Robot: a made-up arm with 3 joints. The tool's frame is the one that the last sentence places.
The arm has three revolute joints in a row. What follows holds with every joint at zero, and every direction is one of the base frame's. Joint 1 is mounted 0.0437 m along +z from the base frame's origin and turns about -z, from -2.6 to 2.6 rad. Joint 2 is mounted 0.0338 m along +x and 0.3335 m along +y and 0.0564 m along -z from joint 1 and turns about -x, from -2.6 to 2.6 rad. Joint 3 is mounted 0.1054 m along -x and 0.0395 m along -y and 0.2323 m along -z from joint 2 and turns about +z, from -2.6 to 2.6 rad. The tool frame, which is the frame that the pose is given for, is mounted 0.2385 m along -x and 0.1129 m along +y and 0.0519 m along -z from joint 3; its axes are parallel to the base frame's.
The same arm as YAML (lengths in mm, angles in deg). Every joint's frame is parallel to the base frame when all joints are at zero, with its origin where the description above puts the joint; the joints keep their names.
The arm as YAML. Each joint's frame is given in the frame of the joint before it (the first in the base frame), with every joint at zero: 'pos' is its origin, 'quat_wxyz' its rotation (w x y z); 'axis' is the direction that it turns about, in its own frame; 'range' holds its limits. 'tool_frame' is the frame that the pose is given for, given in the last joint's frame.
length_unit: mm
angle_unit: deg
joints:
  - joint: joint 1
    pos: [0.0, 0.0, 43.7]
    quat_wxyz: [1.0, 0.0, 0.0, 0.0]
    axis: "-z"
    range: [-148.97, 148.97]
  - joint: joint 2
    pos: [33.8, 333.5, -56.4]
    quat_wxyz: [1.0, 0.0, 0.0, 0.0]
    axis: "-x"
    range: [-148.97, 148.97]
  - joint: joint 3
    pos: [-105.4, -39.5, -232.3]
    quat_wxyz: [1.0, 0.0, 0.0, 0.0]
    axis: "+z"
    range: [-148.97, 148.97]
tool_frame:
  pos: [-238.5, 112.9, -51.9]
  quat_wxyz: [1.0, 0.0, 0.0, 0.0]

